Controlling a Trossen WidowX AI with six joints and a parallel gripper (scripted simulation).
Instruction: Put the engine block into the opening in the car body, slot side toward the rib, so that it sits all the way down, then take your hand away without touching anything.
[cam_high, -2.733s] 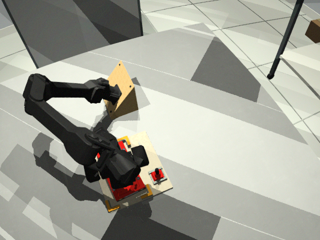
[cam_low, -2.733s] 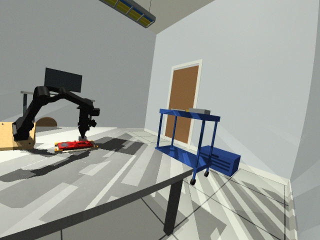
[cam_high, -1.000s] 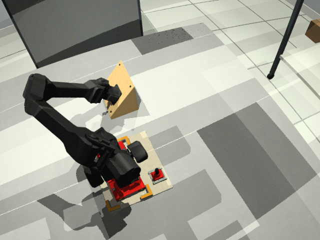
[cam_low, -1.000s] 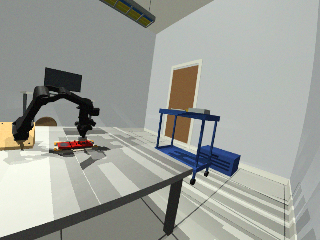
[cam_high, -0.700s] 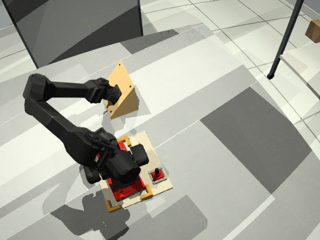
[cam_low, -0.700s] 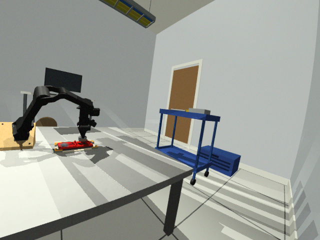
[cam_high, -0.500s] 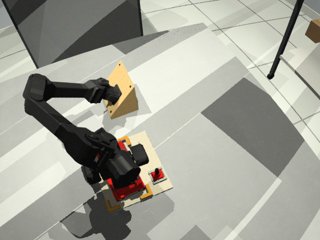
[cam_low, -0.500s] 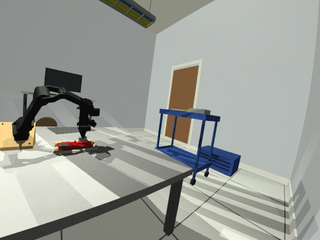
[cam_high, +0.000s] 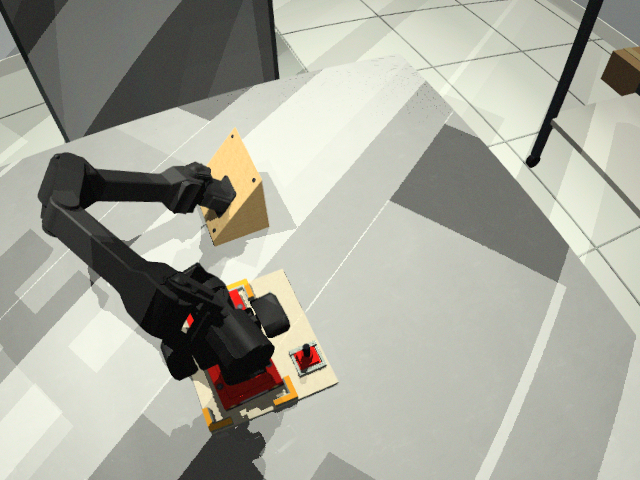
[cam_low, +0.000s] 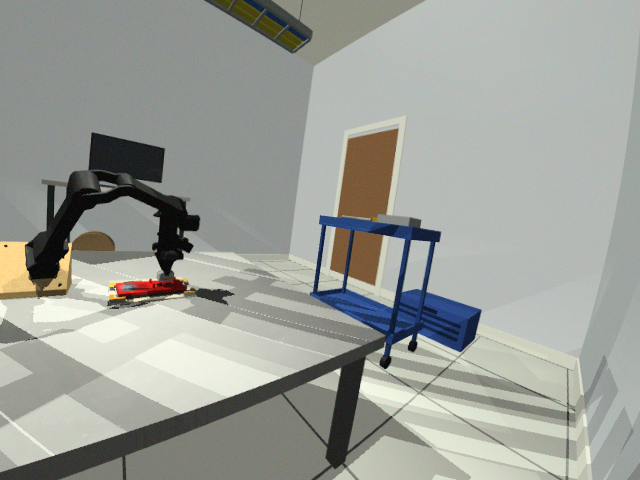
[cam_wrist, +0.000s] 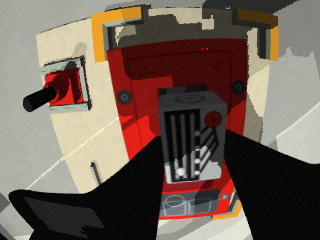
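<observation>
Now: the grey engine block 10 mm below my gripper tip.
</observation>
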